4 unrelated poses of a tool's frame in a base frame.
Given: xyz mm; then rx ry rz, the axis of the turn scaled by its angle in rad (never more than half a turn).
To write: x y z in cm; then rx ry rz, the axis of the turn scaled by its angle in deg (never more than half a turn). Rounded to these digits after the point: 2 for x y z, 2 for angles.
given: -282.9 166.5 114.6 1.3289 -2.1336 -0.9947
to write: -28.29 16.65 11.46 76.14 -122.25 -56.99
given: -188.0 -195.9 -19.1 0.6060 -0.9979 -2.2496
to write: -18.80 -19.59 -1.91 34.72 -57.18 -128.89
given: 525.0 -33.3 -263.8 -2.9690 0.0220 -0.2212
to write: 52.50 -3.33 -26.38 -170.11 1.26 -12.67
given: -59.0 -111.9 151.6 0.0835 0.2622 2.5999
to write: -5.90 -11.19 15.16 4.78 15.02 148.96
